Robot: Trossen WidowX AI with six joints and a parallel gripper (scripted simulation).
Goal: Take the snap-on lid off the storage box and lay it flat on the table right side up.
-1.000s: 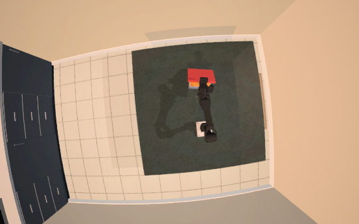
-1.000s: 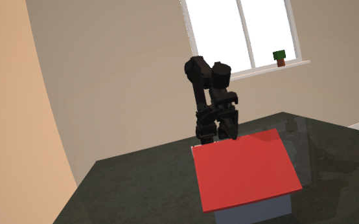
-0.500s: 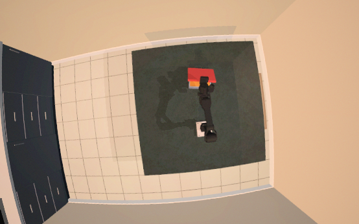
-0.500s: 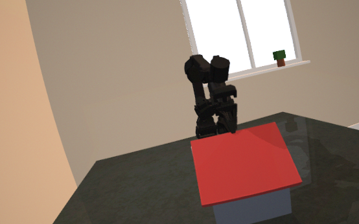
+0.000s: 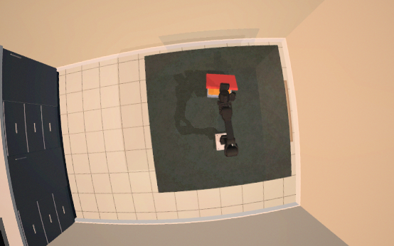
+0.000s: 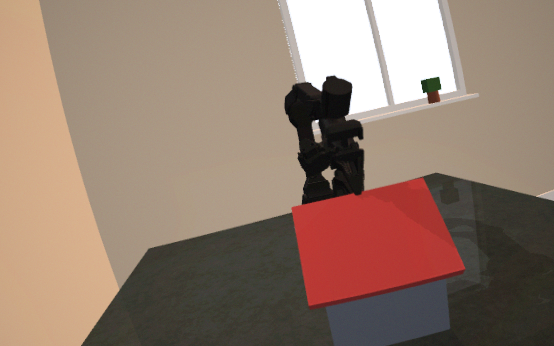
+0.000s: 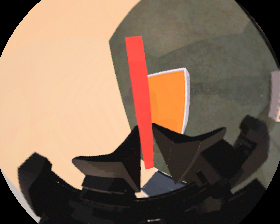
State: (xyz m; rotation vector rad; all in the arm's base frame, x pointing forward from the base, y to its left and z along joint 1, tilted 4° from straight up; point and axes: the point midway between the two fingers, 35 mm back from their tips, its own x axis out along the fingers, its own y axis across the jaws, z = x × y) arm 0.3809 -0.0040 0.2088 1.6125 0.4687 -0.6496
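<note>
The red lid lies 6 cm ahead of my gripper tip, 5 cm below it and 1 cm to the right of it. Round my gripper tip: grey storage box 18 cm below, 3 cm ahead.
</note>
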